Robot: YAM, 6 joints.
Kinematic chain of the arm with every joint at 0, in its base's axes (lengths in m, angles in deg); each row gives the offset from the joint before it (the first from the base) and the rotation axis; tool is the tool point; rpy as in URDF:
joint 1: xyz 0 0 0.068 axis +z
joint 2: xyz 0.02 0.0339 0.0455 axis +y
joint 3: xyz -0.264 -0.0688 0 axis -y
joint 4: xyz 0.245 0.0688 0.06 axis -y
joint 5: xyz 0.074 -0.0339 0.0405 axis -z
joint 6: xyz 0.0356 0 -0.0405 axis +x
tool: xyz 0 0 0 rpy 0 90 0
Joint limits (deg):
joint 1: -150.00..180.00
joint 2: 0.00..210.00
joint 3: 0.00..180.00
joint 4: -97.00..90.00
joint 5: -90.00..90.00
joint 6: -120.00..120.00
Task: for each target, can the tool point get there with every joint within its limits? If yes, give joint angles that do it. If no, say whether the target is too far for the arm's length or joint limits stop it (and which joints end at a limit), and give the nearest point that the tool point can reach.
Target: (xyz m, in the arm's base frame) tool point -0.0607 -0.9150 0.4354
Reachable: no: too far | nearest point -0.0403 -0.6077 0.3249 | short by 0.327 m
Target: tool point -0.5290 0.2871 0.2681
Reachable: yes | joints 151.26 151.03 132.92 42.88 -4.31 -17.17
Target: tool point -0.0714 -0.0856 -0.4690
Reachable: no: joint limits stop it (at a limit: joint 2) | nearest point -0.0918 -0.1100 -0.3647 | short by 0.109 m
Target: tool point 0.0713 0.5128 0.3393
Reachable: yes | joints 78.25 139.67 122.48 75.33 -76.21 40.61
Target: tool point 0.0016 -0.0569 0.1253
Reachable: yes | joints -72.44 65.99 17.12 -78.41 26.13 96.05
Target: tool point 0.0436 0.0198 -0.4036
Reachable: no: joint limits stop it (at a limit: joint 2) | nearest point 0.0741 0.0336 -0.3394 | short by 0.072 m
